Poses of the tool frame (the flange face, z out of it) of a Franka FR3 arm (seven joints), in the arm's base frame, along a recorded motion.
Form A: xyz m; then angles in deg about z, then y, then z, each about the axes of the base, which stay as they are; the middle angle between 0 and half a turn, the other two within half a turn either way.
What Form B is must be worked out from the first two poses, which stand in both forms.
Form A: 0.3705 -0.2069 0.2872 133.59 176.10 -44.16
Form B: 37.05 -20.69 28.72 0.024 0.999 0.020 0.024
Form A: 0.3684 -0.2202 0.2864 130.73 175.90 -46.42
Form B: 36.84 -22.02 28.64 0.027 0.999 0.025 0.024
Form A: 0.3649 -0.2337 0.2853 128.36 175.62 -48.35
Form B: 36.49 -23.37 28.53 0.029 0.999 0.029 0.025
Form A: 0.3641 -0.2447 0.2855 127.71 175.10 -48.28
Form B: 36.41 -24.47 28.55 0.033 0.998 0.035 0.027
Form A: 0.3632 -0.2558 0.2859 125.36 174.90 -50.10
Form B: 36.32 -25.58 28.59 0.035 0.998 0.040 0.027
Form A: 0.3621 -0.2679 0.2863 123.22 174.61 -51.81
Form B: 36.21 -26.79 28.63 0.038 0.998 0.043 0.027
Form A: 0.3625 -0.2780 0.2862 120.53 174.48 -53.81
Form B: 36.25 -27.80 28.62 0.040 0.998 0.049 0.026
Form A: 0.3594 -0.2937 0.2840 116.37 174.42 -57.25
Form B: 35.94 -29.37 28.40 0.042 0.997 0.056 0.024
